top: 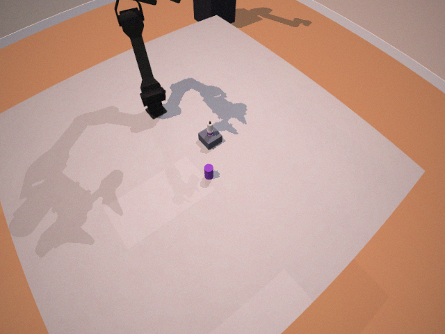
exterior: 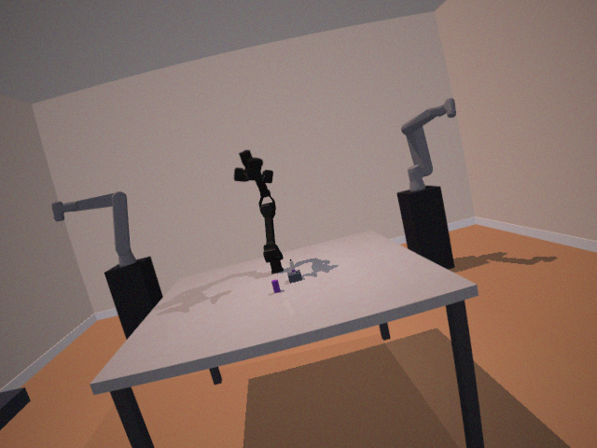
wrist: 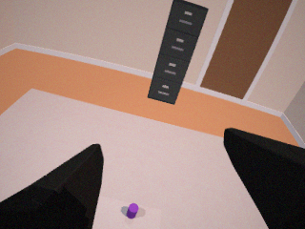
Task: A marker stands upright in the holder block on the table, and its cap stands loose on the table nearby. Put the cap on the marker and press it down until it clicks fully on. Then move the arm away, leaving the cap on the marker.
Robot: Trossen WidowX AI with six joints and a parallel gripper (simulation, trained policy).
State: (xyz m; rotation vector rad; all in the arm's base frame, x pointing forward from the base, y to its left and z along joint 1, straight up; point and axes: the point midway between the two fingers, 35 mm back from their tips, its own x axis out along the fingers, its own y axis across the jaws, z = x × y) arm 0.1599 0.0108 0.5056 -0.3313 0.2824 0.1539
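The purple cap lies 47 cm below my gripper tip, 17 cm ahead of it and 3 cm to the right of it. From my gripper tip the other things lie so: dark grey holder block 48 cm below, 7 cm to the left, 5 cm ahead.
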